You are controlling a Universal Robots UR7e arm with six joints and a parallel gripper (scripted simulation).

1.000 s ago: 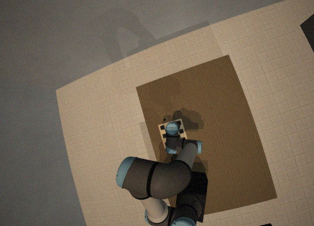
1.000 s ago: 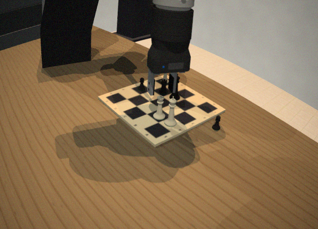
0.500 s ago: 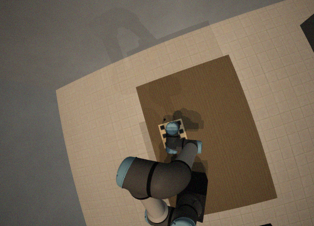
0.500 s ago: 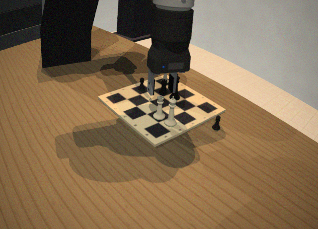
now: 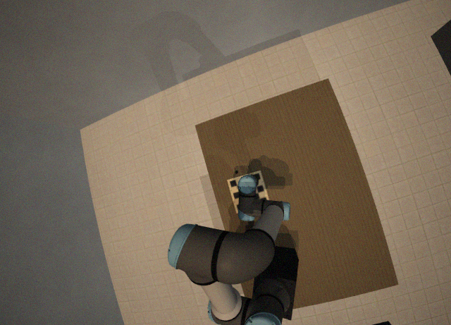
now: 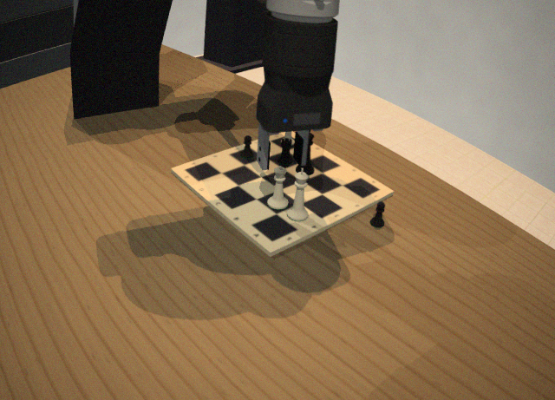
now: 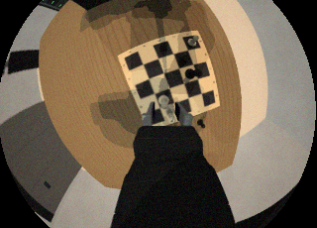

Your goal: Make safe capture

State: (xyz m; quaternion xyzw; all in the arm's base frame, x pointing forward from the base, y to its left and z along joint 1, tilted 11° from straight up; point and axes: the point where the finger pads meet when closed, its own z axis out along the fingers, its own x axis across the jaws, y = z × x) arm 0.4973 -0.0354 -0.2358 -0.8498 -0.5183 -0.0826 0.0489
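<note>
Right now my hand is 5 cm above the white queen. From my hand the other things lie so: white king (4 cm below, 3 cm ahead); then chessboard (8 cm below, 5 cm to the left, 4 cm behind); then tall black piece (9 cm to the left, 4 cm below, 3 cm behind).
</note>
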